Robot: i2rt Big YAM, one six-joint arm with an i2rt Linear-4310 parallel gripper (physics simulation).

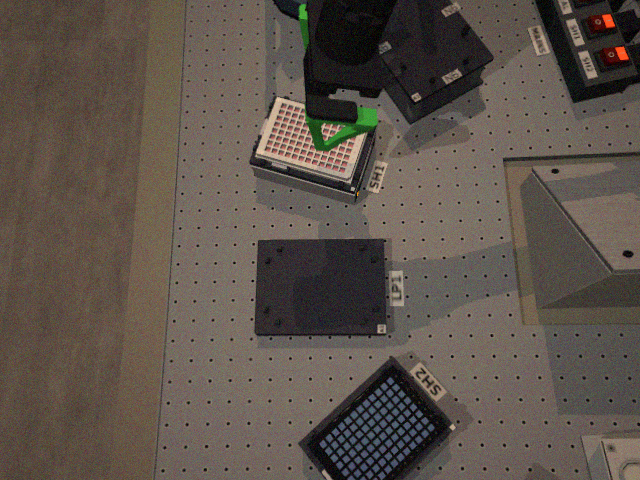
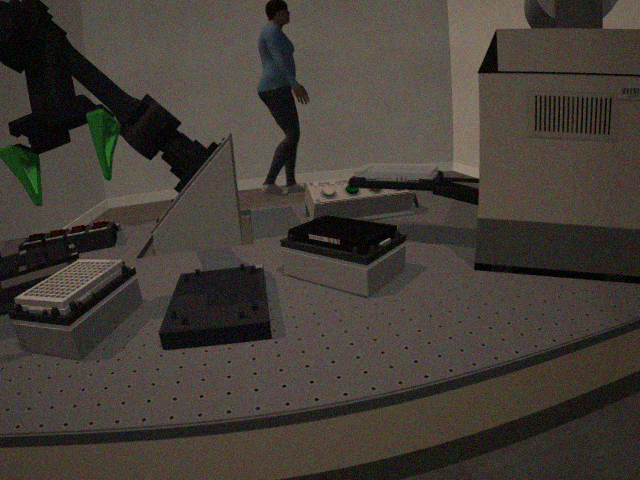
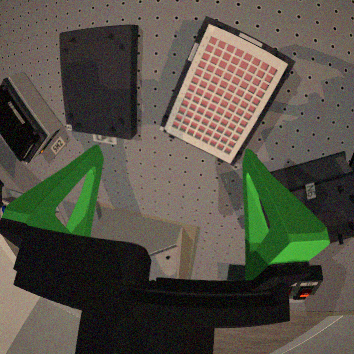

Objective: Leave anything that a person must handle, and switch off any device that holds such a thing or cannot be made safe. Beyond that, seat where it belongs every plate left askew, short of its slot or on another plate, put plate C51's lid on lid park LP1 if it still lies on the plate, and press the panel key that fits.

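Places are measured from the arm's base along level axes (x right, y ahead, z up), in metres.
Pixels of known places: gripper, between the fingertips: (image 1: 319, 112) (image 2: 72, 192) (image 3: 169, 152); arm's base, origin of its link: (image 2: 199, 168).
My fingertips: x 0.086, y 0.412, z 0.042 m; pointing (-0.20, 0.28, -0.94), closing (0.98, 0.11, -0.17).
Observation:
For each thing: its top centre in the pictures, then the offset to it from my fingertips. "*": a spot on its surface instead.
- white plate with red wells, centre of its top: (image 3: 221, 97) (image 1: 312, 137) (image 2: 71, 277) dx +0.022, dy +0.015, dz -0.101 m
- shaker SH1, a spot on its surface: (image 2: 105, 320) * dx -0.023, dy +0.041, dz -0.150 m
- black plate with blue wells, centre of its top: (image 1: 377, 436) (image 2: 342, 227) (image 3: 7, 126) dx -0.330, dy -0.072, dz -0.101 m
- shaker SH2, a spot on its surface: (image 2: 330, 271) * dx -0.304, dy -0.027, dz -0.144 m
- Lid park LP1, centre of its top: (image 2: 215, 286) (image 1: 319, 283) (image 3: 87, 84) dx -0.159, dy -0.001, dz -0.137 m
- mains strip, a spot on its surface: (image 1: 594, 77) * dx +0.124, dy -0.344, dz -0.130 m
- tall beige machine, a spot on its surface: (image 2: 553, 175) * dx -0.598, dy +0.027, dz -0.028 m
My gripper (image 2: 72, 191) (image 3: 169, 152) is open and empty, high above the bench; fingertips are wide apart. A white plate with red wells (image 1: 289, 134) (image 2: 72, 284) (image 3: 227, 95) lies on shaker SH1 (image 1: 305, 181) (image 2: 105, 320); whether it sits level is hard to tell. A small amber light shows at the shaker's corner. A black plate with blue wells (image 1: 379, 431) (image 2: 341, 232) lies on shaker SH2 (image 2: 330, 271). Lid park LP1 (image 1: 320, 289) (image 2: 217, 294) (image 3: 100, 80) bears no lid. Panel keys, one white (image 2: 328, 191) and one green (image 2: 352, 189), show. Plate C51's name is not readable.
Dark nests (image 1: 434, 56) with N5 and N6 labels stand beside SH1. A mains strip (image 1: 594, 77) has lit rocker switches (image 1: 600, 22) (image 1: 614, 55). The wedge-shaped arm mount (image 2: 206, 206) stands behind LP1. A tall beige machine (image 2: 553, 175) stands right. A person (image 2: 279, 62) is at the back.

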